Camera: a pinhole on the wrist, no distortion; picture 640 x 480 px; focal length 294.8 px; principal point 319.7 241.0 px. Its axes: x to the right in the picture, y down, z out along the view. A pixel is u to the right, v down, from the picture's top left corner.
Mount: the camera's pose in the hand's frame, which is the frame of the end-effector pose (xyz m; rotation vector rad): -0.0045 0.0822 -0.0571 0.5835 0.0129 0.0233
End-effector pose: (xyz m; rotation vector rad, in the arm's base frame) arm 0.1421 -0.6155 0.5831 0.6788 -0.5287 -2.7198
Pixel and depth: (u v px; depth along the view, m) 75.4 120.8 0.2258
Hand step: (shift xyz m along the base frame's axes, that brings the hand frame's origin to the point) 0.0938 0.1995 0.0885
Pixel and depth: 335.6 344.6 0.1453
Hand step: -0.0419 -0.0163 0.0924
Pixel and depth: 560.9 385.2 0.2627
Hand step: -0.2864 -0.0565 0.1279
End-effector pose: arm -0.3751 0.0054 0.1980 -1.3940 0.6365 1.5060
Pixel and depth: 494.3 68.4 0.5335
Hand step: 0.3472 0.4706 -0.1622
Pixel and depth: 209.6 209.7 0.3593
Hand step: 0.0185 0.2162 0.2059
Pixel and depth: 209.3 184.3 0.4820
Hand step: 0.0821 0.3134 0.2877
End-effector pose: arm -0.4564 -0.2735 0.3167 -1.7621 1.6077 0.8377
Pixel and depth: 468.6 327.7 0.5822
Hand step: 0.0792 0.2334 -0.5543
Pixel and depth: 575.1 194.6 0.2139
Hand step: 0.0654 -0.0293 -0.2075
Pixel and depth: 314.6 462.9 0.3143
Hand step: -0.1245 0.2595 -0.2028
